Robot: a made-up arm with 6 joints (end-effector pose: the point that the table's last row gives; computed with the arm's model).
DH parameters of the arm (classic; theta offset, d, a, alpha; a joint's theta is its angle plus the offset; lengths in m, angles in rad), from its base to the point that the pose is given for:
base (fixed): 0 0 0 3.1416
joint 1: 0 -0.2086 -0.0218 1.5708
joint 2: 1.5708 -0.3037 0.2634 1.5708
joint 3: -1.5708 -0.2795 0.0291 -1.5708
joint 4: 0 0.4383 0.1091 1.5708
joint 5: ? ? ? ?
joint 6: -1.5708 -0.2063 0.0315 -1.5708
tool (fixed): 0 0.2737 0 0
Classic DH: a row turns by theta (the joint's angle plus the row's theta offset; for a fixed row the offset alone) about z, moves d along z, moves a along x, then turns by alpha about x.
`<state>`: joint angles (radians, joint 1 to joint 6).
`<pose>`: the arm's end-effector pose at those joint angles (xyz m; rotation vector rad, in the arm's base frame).
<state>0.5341 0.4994 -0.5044 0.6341 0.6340 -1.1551</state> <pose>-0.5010 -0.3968 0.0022 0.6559 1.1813 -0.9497</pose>
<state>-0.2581 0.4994 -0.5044 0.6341 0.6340 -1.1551</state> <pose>-0.0693 -0.6354 0.0022 0.1431 1.2875 -0.2766</pose>
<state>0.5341 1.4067 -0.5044 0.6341 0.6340 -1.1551</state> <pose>-0.5724 -0.3546 0.2449 0.6597 2.1351 -0.9674</pose>
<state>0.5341 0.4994 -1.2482 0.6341 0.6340 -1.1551</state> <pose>-0.3839 -0.3897 0.1803 -0.1656 1.1911 -1.0416</pose>
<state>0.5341 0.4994 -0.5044 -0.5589 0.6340 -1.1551</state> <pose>-0.3617 -0.1530 -0.1721 0.4610 1.8254 0.2078</pose>
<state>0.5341 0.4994 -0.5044 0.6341 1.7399 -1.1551</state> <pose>-0.7490 -0.5414 0.0907 1.4264 0.4812 -0.3218</pose>
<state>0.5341 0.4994 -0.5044 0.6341 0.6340 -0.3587</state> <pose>-0.5473 -0.2920 0.1825 0.2232 0.4707 -1.0673</pose>
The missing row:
joint 5: -1.5708 0.0248 0.1163 -1.5708
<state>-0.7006 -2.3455 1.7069 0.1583 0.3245 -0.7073</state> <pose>0.3276 0.0018 0.3959 0.6345 -0.8794 2.7728</pose>
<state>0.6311 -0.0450 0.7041 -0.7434 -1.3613 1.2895</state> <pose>-0.4194 0.3377 -0.5786 -0.8767 -1.6610 0.3635</pose>
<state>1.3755 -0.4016 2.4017 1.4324 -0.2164 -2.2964</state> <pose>0.2057 0.2320 0.1436 1.8843 0.8766 1.9371</pose>
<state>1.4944 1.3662 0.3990 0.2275 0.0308 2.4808</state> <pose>-0.0672 0.7844 0.4795 -1.1287 -0.5862 -1.6539</pose>
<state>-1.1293 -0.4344 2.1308 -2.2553 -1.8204 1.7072</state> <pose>-0.3538 0.0959 0.1110 -0.7503 1.9809 1.4993</pose>
